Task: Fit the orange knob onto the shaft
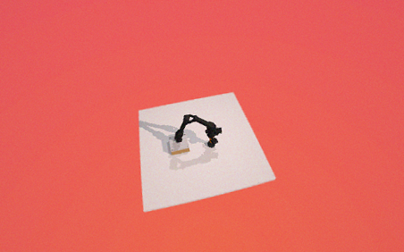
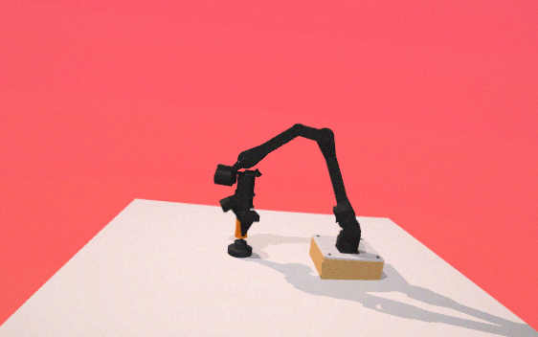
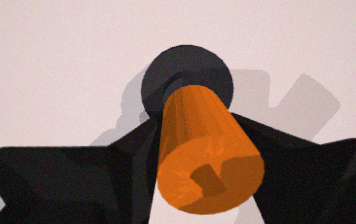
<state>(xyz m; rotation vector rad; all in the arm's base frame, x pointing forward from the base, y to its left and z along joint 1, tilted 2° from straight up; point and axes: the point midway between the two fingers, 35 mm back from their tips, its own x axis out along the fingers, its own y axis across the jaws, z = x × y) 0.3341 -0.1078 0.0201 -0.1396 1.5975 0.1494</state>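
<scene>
The orange knob lies 2 cm above my gripper tip. The rest, counted from my gripper tip: round pedestal 4 cm below.
</scene>
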